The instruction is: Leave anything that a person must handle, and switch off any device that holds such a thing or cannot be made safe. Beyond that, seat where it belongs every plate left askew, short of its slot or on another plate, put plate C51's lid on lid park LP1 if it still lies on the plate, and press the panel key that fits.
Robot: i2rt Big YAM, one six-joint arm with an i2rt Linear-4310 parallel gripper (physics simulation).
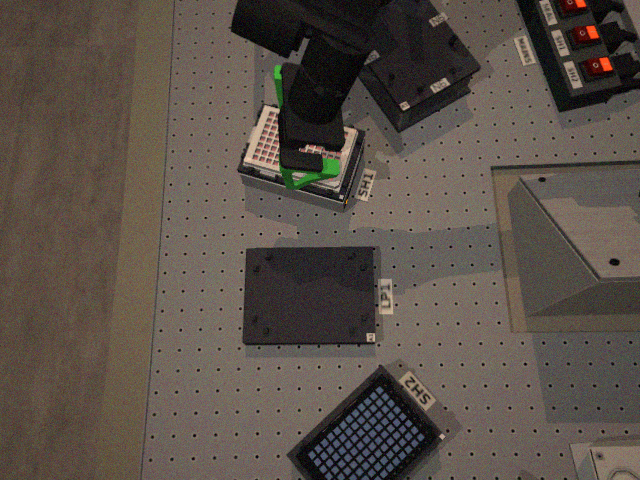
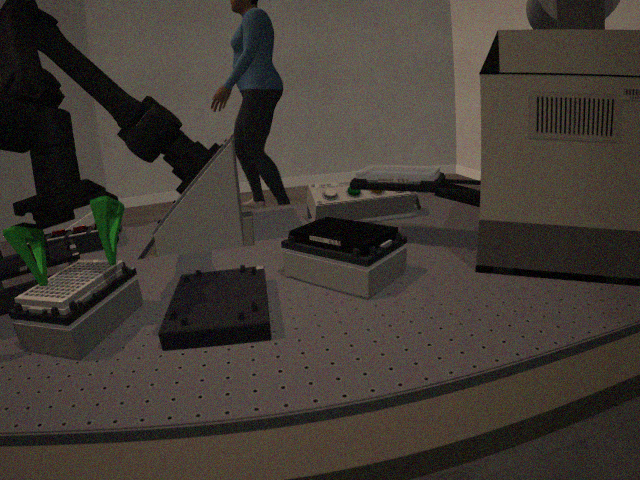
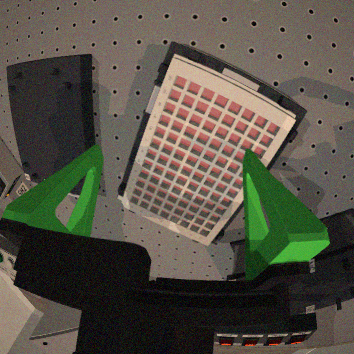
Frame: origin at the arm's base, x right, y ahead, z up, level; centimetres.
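Where they show: gripper, fingertip midpoint: [image 1: 289, 154] [image 2: 77, 275] [image 3: 169, 152]; arm's base at its link origin: [image 2: 201, 170].
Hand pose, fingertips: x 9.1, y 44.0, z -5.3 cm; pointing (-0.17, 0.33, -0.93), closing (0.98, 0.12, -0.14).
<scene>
Things, the pixels of their top centre, and the offset from my fingertips. "pt": a spot on its surface instead.
- white plate with red wells, top centre: [image 3: 194, 169] [image 1: 300, 145] [image 2: 71, 278] dx +1.7, dy -1.2, dz -0.7 cm
- shaker SH1 at a spot on its surface: [image 2: 49, 335] pt dx +2.4, dy +5.8, dz -4.6 cm
- Lid park LP1 at its top centre: [image 3: 36, 132] [image 2: 216, 287] [image 1: 308, 292] dx -16.4, dy -2.9, dz -4.3 cm
- dark plate with blue wells, top centre: [image 1: 366, 446] [image 2: 343, 229] dx -33.4, dy -10.0, dz -0.7 cm
- shaker SH2 at a spot on its surface: [image 2: 328, 271] pt dx -30.6, dy -5.8, dz -4.9 cm
- key panel at its top centre: [image 2: 361, 179] dx -42.6, dy -39.2, dz +0.8 cm
- stacked dark nest block at its top centre: [image 3: 304, 303] [image 1: 409, 35] [image 2: 26, 249] dx +17.3, dy -14.9, dz +0.0 cm
- switch box at its top centre: [image 1: 606, 9] [image 3: 259, 349] [image 2: 71, 223] dx +22.7, dy -40.8, dz -2.3 cm
- including SH1 at its top centre: [image 1: 587, 31] dx +19.4, dy -38.3, dz -2.3 cm
- tall machine at a spot on its surface: [image 2: 558, 180] pt dx -60.7, dy +0.1, dz +6.2 cm
- clear-topped plate at its top centre: [image 2: 399, 168] dx -45.5, dy -22.0, dz +5.1 cm
My gripper [image 1: 286, 147] [image 2: 78, 274] [image 3: 169, 152] is open and empty, its green fingers on either side of a white plate with red wells [image 1: 265, 138] [image 2: 66, 290] [image 3: 204, 125]. This plate sits askew on shaker SH1 [image 1: 294, 192] [image 2: 49, 335], one edge overhanging the nest. Lid park LP1 [image 1: 310, 294] [image 2: 222, 304] [image 3: 52, 110] is bare. A dark plate with blue wells [image 1: 368, 439] [image 2: 356, 232] sits on shaker SH2 [image 2: 328, 271]. The key panel [image 2: 356, 209] shows white, green and amber keys. No C51 label is readable.
A stacked dark nest block [image 1: 413, 56] stands behind SH1. The switch box [image 1: 555, 72] has lit rockers, including SH1 [image 1: 585, 34] and SH2 [image 1: 597, 66]. A wedge mount [image 1: 547, 258] [image 2: 206, 206] stands at centre. A tall machine [image 2: 558, 180] holds out a clear-topped plate [image 2: 400, 174]. A person [image 2: 258, 67] stands behind.
</scene>
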